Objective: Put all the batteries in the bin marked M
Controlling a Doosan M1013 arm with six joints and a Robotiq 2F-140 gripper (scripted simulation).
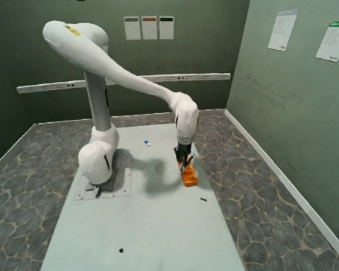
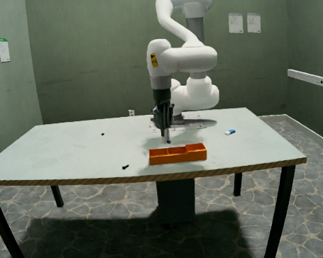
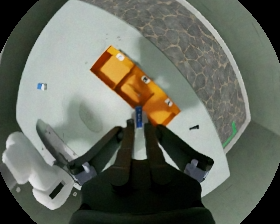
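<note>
The orange bin is 8 cm below my hand, 5 cm to the left of it and 3 cm ahead of it. Also, from my hand: black dot-like piece (42 cm to the right, 32 cm behind, 10 cm below); then white object (33 cm to the left, 25 cm behind, 10 cm below).
</note>
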